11 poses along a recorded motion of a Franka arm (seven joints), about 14 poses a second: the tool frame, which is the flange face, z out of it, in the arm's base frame.
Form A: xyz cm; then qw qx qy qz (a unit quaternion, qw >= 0).
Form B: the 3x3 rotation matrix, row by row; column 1 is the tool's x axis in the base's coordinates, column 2 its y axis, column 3 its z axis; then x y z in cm. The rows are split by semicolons. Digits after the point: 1 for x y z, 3 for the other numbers.
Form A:
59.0, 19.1, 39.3, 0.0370, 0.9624, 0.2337, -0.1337
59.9, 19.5, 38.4, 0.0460, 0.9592, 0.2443, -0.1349
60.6, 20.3, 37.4, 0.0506, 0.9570, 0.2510, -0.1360
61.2, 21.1, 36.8, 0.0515, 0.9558, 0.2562, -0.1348
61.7, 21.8, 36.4, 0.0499, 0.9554, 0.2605, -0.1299
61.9, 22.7, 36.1, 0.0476, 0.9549, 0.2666, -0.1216
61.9, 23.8, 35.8, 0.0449, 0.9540, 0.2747, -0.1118
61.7, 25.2, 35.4, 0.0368, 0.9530, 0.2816, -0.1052
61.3, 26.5, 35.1, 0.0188, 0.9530, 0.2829, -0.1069
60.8, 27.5, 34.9, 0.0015, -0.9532, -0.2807, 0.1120
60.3, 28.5, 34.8, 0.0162, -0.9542, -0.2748, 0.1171
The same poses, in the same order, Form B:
0.855, 0.460, -0.240; 0.440, -0.888, -0.134; -0.275, 0.009, -0.962; 59.0, 19.1, 39.3
0.844, 0.481, -0.236; 0.456, -0.876, -0.154; -0.281, 0.022, -0.959; 59.9, 19.5, 38.4
0.837, 0.494, -0.235; 0.467, -0.869, -0.165; -0.286, 0.029, -0.958; 60.6, 20.3, 37.4
0.832, 0.504, -0.231; 0.476, -0.863, -0.168; -0.284, 0.029, -0.958; 61.2, 21.1, 36.8
0.831, 0.511, -0.222; 0.485, -0.859, -0.163; -0.274, 0.028, -0.961; 61.7, 21.8, 36.4
0.828, 0.521, -0.207; 0.498, -0.853, -0.156; -0.258, 0.026, -0.966; 61.9, 22.7, 36.1
0.824, 0.534, -0.189; 0.514, -0.845, -0.147; -0.238, 0.024, -0.971; 61.9, 23.8, 35.8
0.819, 0.545, -0.180; 0.529, -0.839, -0.129; -0.221, 0.011, -0.975; 61.7, 25.2, 35.4
0.817, 0.543, -0.193; 0.535, -0.839, -0.096; -0.214, -0.025, -0.976; 61.3, 26.5, 35.1
0.817, 0.535, -0.214; 0.536, -0.842, -0.060; -0.213, -0.066, -0.975; 60.8, 27.5, 34.9
0.822, 0.521, -0.232; 0.528, -0.848, -0.033; -0.215, -0.095, -0.972; 60.3, 28.5, 34.8

